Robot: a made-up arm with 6 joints.
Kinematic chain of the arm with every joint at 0, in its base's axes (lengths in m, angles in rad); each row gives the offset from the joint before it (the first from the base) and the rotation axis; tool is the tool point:
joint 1: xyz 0 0 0.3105 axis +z
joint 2: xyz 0 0 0 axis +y
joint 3: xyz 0 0 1.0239 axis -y
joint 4: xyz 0 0 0 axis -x
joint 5: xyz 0.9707 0 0 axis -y
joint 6: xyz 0 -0.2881 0 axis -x
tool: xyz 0 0 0
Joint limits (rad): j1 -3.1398..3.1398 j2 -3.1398..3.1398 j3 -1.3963..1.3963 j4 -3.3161..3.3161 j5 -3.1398..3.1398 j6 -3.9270..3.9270
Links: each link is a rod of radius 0.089 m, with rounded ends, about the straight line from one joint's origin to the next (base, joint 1, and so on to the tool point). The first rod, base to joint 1, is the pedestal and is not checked.
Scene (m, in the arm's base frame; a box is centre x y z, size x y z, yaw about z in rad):
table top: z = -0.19
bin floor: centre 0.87 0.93 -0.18 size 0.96 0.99 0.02 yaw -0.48
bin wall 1: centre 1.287 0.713 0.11 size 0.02 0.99 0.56 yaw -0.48
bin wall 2: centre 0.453 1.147 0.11 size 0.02 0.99 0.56 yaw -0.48
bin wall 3: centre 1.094 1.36 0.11 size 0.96 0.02 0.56 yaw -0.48
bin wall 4: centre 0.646 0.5 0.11 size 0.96 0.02 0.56 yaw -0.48
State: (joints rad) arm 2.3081 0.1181 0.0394 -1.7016 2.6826 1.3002
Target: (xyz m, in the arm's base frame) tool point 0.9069 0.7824 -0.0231
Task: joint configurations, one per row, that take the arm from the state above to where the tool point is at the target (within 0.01 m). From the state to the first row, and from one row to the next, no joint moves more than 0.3 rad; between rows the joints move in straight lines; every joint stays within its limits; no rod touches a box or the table.
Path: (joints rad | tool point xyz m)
1: 2.0528 0.1311 -0.0429 -1.6275 2.7475 1.3606 | -0.4966 0.9140 0.8743
2: 1.7976 0.1441 -0.1252 -1.5535 2.8124 1.4209 | -0.2214 0.9815 0.7879
3: 1.5423 0.1571 -0.2075 -1.4794 2.8773 1.4813 | 0.0538 0.9636 0.7076
4: 1.2870 0.1700 -0.2897 -1.4053 2.9422 1.5416 | 0.3023 0.8671 0.6343
5: 1.1129 0.4257 -0.1852 -1.3869 2.8556 1.4612 | 0.5138 0.9235 0.4542
6: 0.9387 0.6813 -0.0806 -1.3684 2.7691 1.3807 | 0.7276 0.8955 0.2316
7: 0.7646 0.9370 0.0240 -1.3499 2.6826 1.3002 | 0.9068 0.7824 -0.0232

